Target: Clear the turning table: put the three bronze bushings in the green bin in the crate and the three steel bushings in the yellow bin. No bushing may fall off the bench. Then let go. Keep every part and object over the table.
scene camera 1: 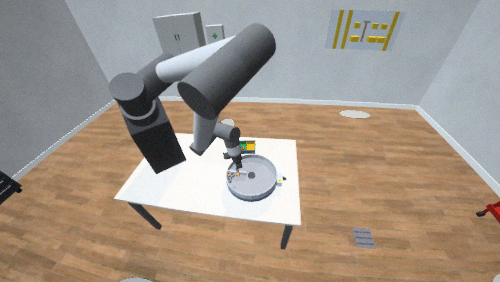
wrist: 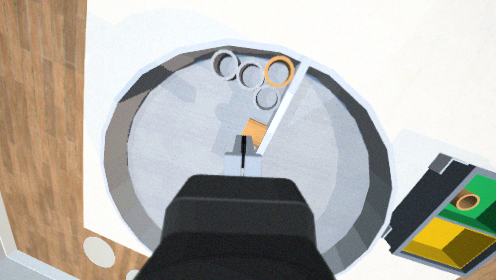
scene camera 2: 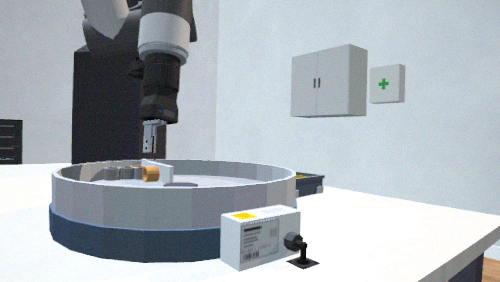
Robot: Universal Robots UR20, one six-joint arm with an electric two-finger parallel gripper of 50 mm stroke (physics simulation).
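My gripper is shut and empty above the turning table. A bronze bushing lies on its side against the white divider, below and beside my fingertips. A second bronze bushing stands upright near the rim, next to the divider. Three steel bushings stand upright close by. A third bronze bushing is in the green bin. The yellow bin looks empty in the wrist view.
The white divider runs inward from the rim. The crate stands beside the turning table. A white box with a black knob stands close to the turning table, at the bench's edge side.
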